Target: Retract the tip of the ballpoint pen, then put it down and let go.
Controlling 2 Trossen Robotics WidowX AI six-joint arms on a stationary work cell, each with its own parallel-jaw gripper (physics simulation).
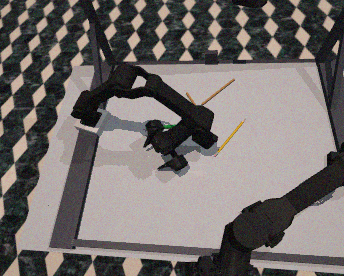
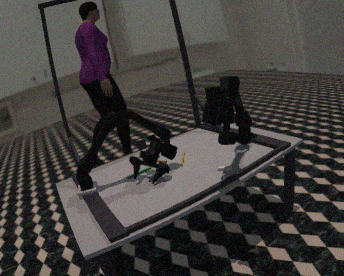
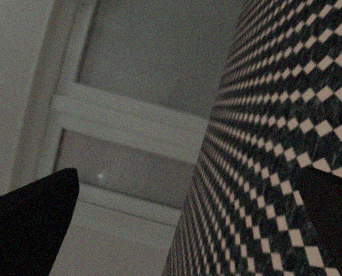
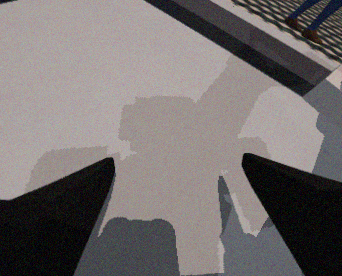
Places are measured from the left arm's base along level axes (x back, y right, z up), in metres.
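Where they show: left gripper, fingertip midpoint: (image 2: pixel 240 120) (image 3: pixel 190 179); right gripper, fingertip midpoint: (image 1: pixel 150 158) (image 2: pixel 143 181) (image 4: pixel 178 161); left arm's base, origin of the base link: (image 2: pixel 245 135); right arm's base, origin of the base link: (image 1: pixel 91 118) (image 2: pixel 86 187).
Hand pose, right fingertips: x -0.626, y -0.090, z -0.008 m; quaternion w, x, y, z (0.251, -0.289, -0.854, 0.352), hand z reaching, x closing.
Things, the pixels of their centre, and the offset from my right fingertips. Level surfaces: height alone.
- green ballpoint pen, body centre: (image 1: pixel 165 127) (image 2: pixel 139 173) dz -0.017, dx +0.014, dy +0.137 m
- grey table, its level: dz -0.023 m
- yellow pencil, body centre: (image 1: pixel 230 136) (image 2: pixel 183 158) dz -0.019, dx +0.255, dy +0.144 m
The green ballpoint pen (image 1: pixel 170 126) (image 2: pixel 141 171) lies flat on the grey table (image 1: pixel 171 208) (image 2: pixel 198 175), partly hidden behind my right gripper. My right gripper (image 1: pixel 152 156) (image 2: pixel 144 179) (image 4: pixel 178 161) is open and empty, its fingers pointing down at bare table just in front of the pen, not touching it. My left arm (image 1: pixel 267 222) (image 2: pixel 225 109) is folded back at its base, far from the pen. My left gripper (image 3: pixel 190 179) is open and empty, pointing off the table at the wall and floor.
A yellow pencil (image 1: pixel 229 138) (image 2: pixel 182 158) lies right of the right arm. Two brown sticks (image 1: pixel 218 91) (image 1: pixel 190 98) lie behind it. A dark raised border (image 1: pixel 72 191) runs along the table edge. A person in purple (image 2: pixel 92 52) walks behind the table. A black frame post (image 2: pixel 183 55) stands at the back.
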